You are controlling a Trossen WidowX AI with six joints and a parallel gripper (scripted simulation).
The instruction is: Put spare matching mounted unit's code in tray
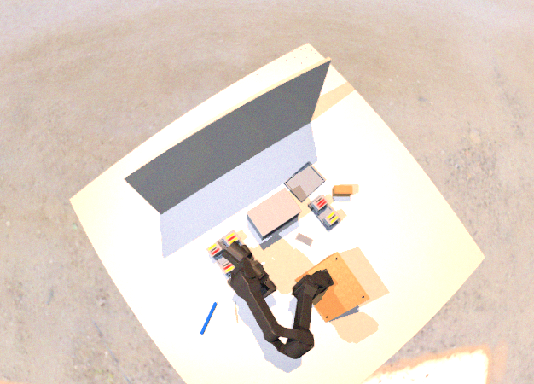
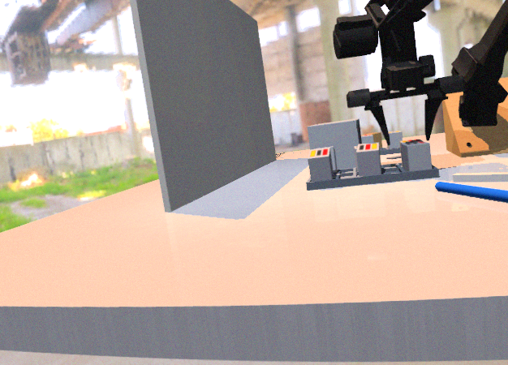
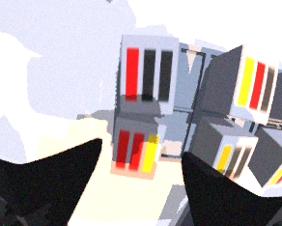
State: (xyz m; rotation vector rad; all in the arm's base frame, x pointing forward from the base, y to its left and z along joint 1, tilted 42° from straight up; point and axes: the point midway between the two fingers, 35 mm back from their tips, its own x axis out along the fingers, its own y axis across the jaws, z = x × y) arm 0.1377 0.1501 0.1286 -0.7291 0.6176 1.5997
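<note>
My gripper tip is 10 mm above the grey spare. The rest, counted from my gripper tip: mounted unit (150 mm to the right, 150 mm ahead); tray (330 mm to the right, 220 mm ahead, 50 mm below); blue pen (230 mm to the left, 80 mm behind, 40 mm below).
</note>
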